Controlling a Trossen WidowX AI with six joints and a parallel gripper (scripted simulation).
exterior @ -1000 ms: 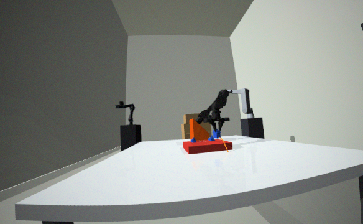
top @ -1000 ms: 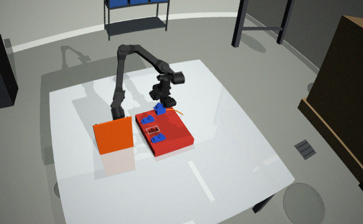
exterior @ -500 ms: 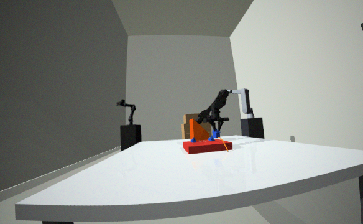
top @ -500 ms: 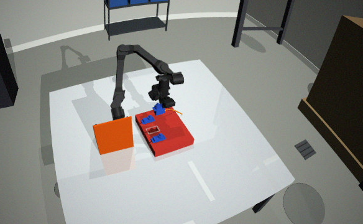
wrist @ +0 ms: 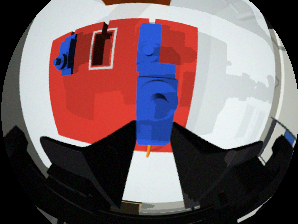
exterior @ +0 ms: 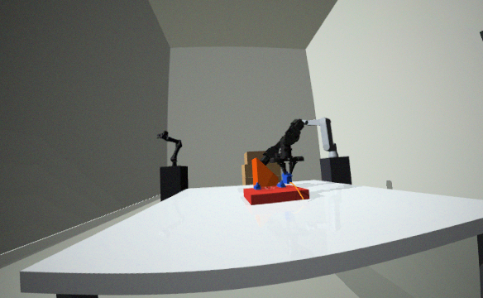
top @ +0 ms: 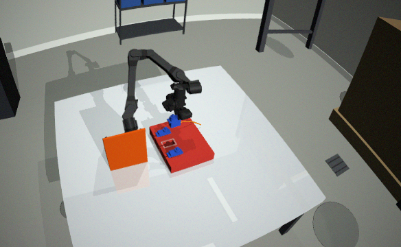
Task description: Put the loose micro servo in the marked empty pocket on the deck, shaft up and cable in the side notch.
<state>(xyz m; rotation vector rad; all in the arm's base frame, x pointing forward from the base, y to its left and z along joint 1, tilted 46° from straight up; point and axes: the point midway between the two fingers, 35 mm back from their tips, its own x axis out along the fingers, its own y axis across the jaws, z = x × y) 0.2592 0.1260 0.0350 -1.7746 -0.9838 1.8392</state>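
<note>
My gripper tip is 40 mm short of the red deck, 80 mm to the left of it and 100 mm above it.
</note>
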